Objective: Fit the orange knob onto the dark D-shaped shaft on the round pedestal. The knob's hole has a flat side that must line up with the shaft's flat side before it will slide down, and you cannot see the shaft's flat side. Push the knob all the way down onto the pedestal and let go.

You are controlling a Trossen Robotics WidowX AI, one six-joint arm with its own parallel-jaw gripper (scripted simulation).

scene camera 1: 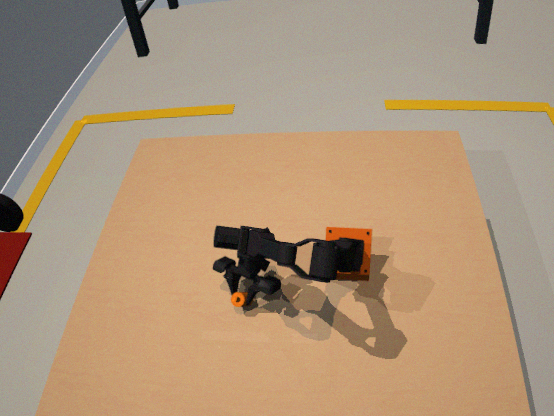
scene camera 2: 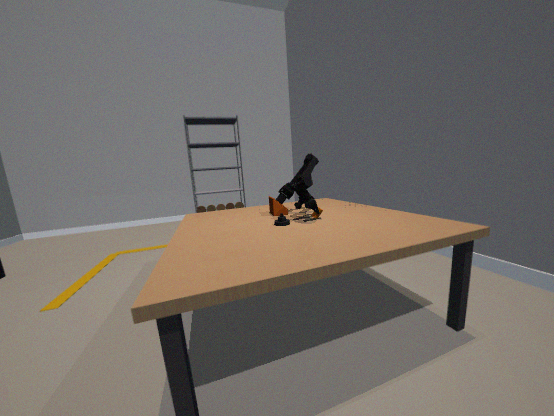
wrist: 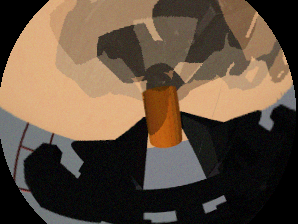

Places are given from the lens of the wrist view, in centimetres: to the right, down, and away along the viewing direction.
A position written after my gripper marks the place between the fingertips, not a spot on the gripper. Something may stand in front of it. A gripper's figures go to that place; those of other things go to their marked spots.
my gripper (wrist: 162, 117): 2, 1, 10
orange knob (wrist: 162, 113): 1, 0, 7
